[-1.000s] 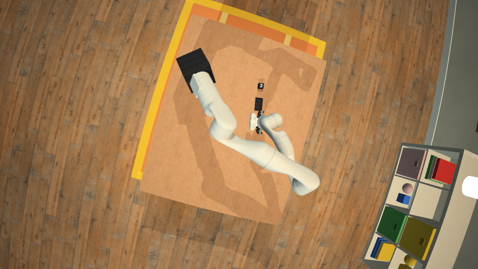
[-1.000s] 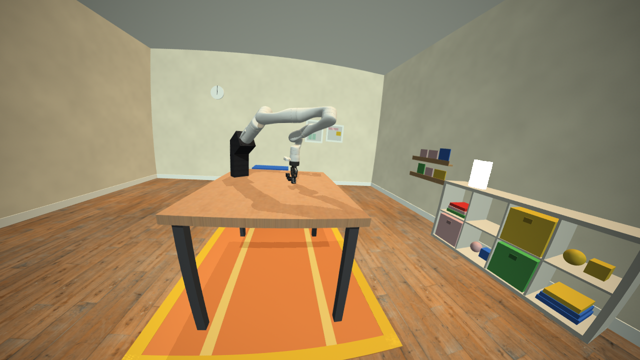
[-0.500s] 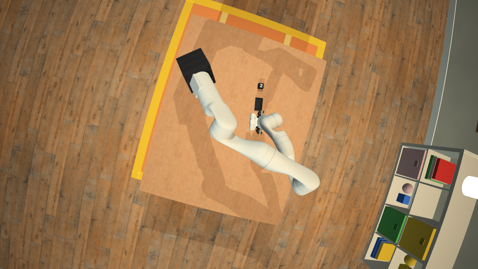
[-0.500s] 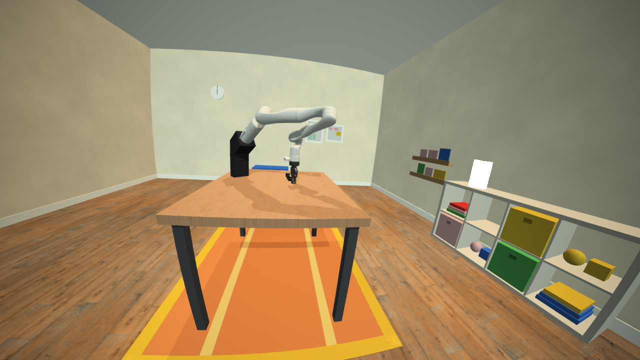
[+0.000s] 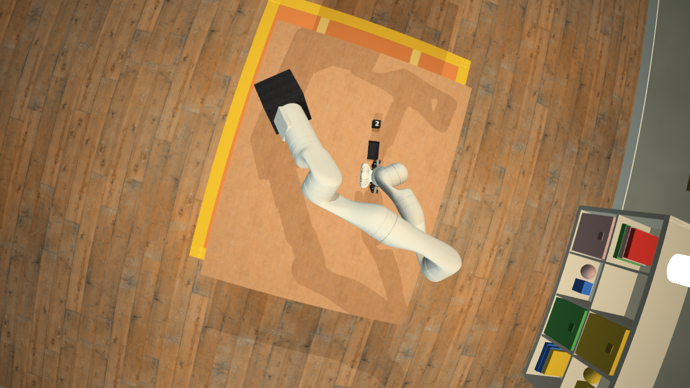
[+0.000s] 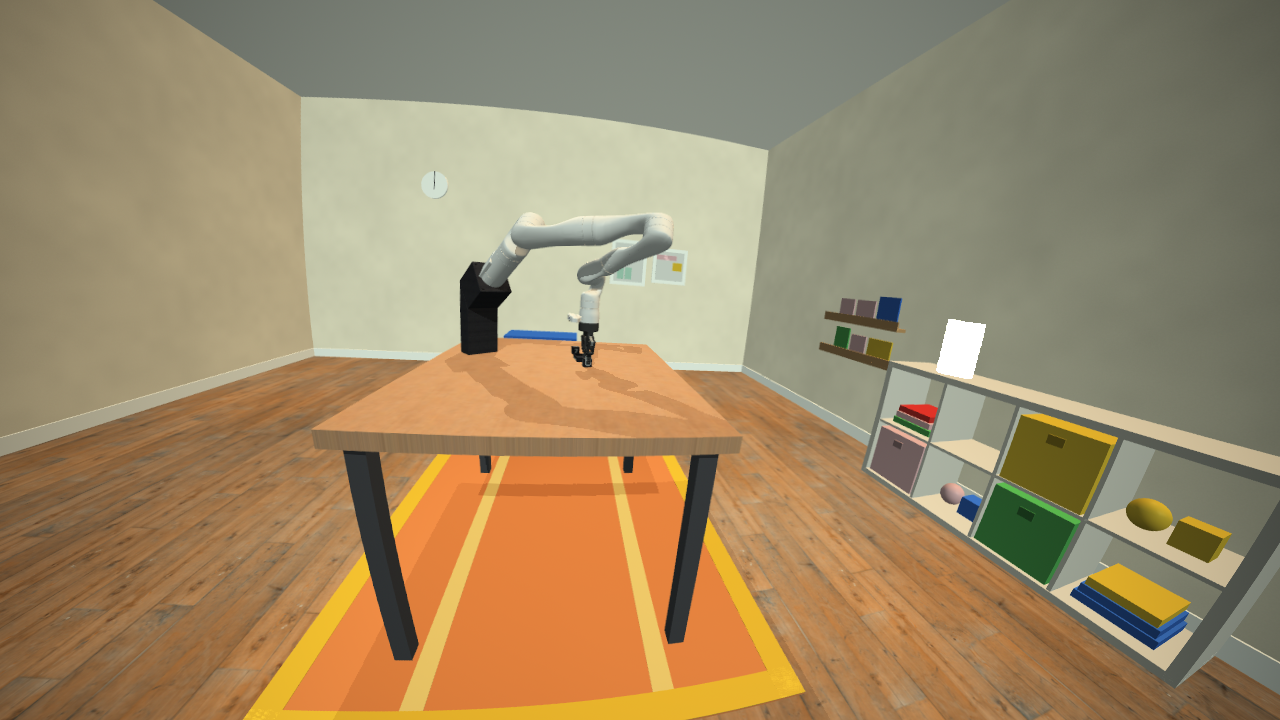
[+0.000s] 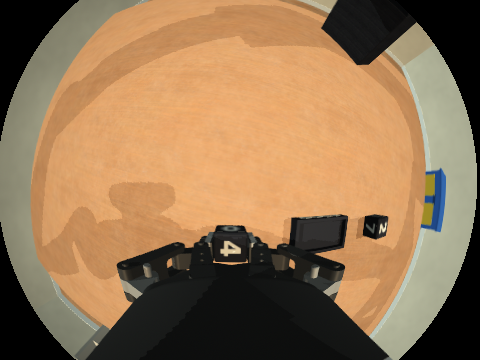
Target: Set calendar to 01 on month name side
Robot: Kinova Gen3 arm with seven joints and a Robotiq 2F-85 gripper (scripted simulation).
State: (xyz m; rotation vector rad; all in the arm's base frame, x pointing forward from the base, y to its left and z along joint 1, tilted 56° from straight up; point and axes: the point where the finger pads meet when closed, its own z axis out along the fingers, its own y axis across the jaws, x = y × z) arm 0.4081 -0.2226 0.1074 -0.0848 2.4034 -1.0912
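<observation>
The black calendar tray lies 110 mm to the left of my hand, 20 mm below it and 20 mm ahead of it. Also, from my hand: black digit cube (220 mm to the left, 40 mm ahead, 10 mm below).
</observation>
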